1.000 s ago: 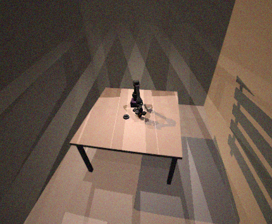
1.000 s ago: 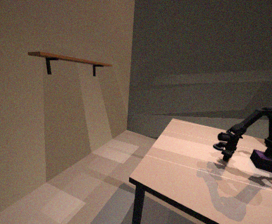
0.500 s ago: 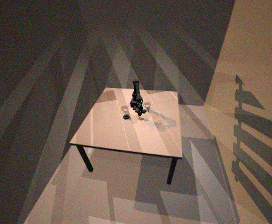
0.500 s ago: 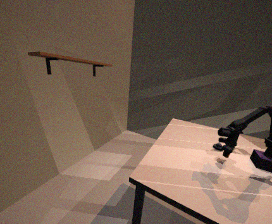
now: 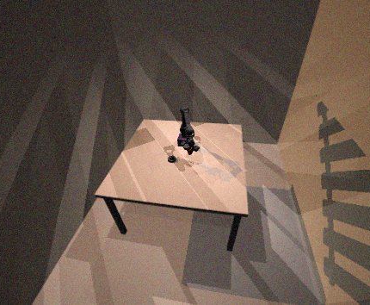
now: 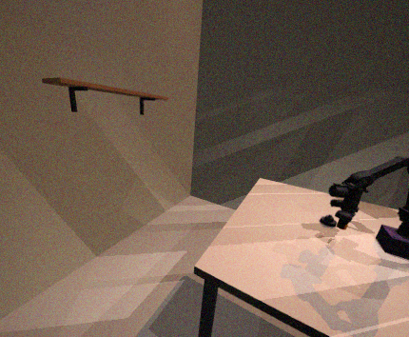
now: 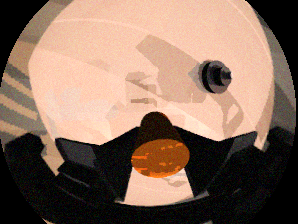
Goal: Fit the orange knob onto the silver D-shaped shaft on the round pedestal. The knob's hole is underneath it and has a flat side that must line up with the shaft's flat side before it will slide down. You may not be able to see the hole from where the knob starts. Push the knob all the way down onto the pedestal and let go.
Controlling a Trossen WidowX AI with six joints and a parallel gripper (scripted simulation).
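Now: gripper tip 19 cm to the left of the round dark pedestal, 6 cm above it and 2 cm past it. Also, from my gripper tip: orange knob: 3 cm above.
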